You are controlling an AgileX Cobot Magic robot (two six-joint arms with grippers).
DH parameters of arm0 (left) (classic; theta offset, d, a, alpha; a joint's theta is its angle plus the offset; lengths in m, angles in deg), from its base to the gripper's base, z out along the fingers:
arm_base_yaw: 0 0.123 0 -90
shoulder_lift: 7.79 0 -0.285 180
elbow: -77.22 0 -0.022 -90
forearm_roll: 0 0.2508 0 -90
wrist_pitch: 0 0 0.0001 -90
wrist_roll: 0 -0.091 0 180
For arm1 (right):
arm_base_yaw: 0 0.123 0 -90
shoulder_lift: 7.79 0 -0.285 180
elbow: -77.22 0 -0.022 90
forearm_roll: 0 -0.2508 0 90
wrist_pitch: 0 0 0.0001 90
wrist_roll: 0 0.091 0 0
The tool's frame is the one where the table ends.
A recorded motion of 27 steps. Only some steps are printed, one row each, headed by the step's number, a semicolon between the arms.
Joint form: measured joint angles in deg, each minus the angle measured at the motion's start. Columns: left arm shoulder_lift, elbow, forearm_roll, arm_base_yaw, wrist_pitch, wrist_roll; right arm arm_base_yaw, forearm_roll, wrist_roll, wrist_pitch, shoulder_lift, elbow.
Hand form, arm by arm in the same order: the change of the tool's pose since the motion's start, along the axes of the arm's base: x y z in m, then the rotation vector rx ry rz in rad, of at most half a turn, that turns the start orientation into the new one. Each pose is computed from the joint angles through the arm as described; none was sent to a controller.
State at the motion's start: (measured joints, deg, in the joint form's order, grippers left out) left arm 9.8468 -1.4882 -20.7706 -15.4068 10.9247 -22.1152; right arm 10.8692 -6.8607 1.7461 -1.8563 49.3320 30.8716
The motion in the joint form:
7: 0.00 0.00 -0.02 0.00 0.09 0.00; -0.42 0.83 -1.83 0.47 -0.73 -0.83
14: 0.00 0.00 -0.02 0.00 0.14 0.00; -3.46 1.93 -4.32 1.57 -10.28 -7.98
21: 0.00 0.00 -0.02 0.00 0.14 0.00; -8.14 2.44 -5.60 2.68 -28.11 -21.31
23: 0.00 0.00 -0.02 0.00 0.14 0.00; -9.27 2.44 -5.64 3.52 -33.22 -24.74
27: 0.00 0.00 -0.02 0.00 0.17 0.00; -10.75 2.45 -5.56 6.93 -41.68 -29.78
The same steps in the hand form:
7: -0.0001 0.0000 -0.0001 0.0000 0.0015 -0.0005; -0.0030 -0.0018 -0.0033 -0.0462 0.0015 0.0035
14: -0.0001 -0.0001 -0.0002 0.0002 0.0023 -0.0008; -0.0367 -0.0156 -0.0203 -0.1029 -0.0294 -0.0357
21: -0.0001 -0.0001 -0.0002 0.0002 0.0023 -0.0008; -0.0877 -0.0297 -0.0649 -0.1281 -0.0877 -0.1136
23: -0.0001 -0.0001 -0.0002 0.0002 0.0023 -0.0008; -0.0987 -0.0318 -0.0789 -0.1281 -0.1012 -0.1330
27: -0.0001 -0.0001 -0.0002 0.0003 0.0028 -0.0010; -0.1132 -0.0335 -0.1035 -0.1278 -0.1001 -0.1545

